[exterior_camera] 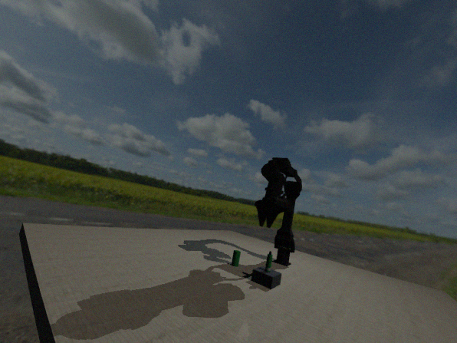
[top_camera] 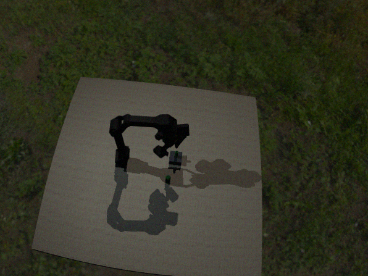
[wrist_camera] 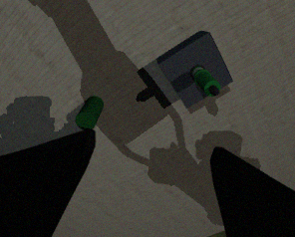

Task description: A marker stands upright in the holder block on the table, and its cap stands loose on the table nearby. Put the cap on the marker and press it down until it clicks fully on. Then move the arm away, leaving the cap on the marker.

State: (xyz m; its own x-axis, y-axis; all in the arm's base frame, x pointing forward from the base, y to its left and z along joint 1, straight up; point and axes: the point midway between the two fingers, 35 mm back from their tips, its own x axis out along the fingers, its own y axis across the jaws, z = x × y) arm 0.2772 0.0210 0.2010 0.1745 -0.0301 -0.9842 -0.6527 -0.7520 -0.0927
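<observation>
My gripper tip is now 140 mm above the green cap and 100 mm to the left of it. Round my gripper tip: dark holder block 150 mm below, 50 mm to the left, 30 mm ahead.
</observation>
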